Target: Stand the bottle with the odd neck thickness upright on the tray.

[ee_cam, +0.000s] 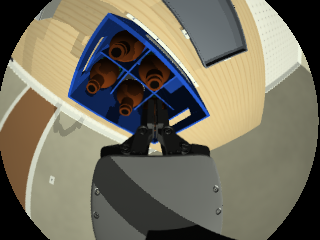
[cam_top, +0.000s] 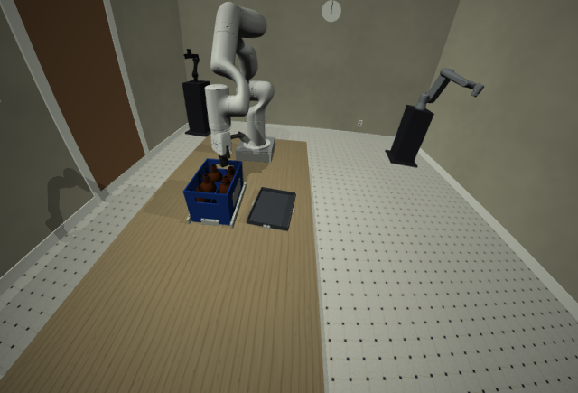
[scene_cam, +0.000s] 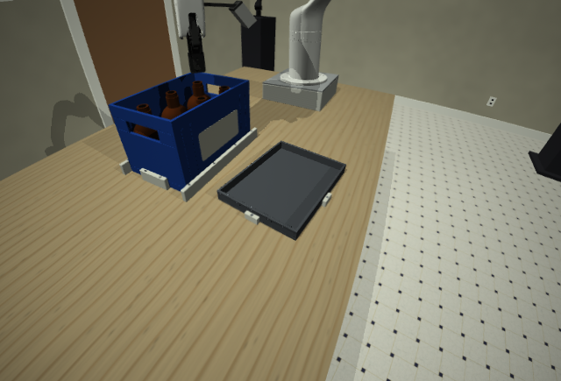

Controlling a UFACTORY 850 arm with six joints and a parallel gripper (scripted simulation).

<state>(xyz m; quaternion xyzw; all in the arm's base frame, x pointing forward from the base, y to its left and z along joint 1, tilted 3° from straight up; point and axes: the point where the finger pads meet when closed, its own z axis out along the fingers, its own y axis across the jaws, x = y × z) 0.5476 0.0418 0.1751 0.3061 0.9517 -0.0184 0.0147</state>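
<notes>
The blue crate lies 16 cm below my hand, 4 cm to the right of it and 1 cm ahead of it. Also, from my hand: dark grey tray (23 cm below, 22 cm to the left, 3 cm behind); bottle (16 cm below).
</notes>
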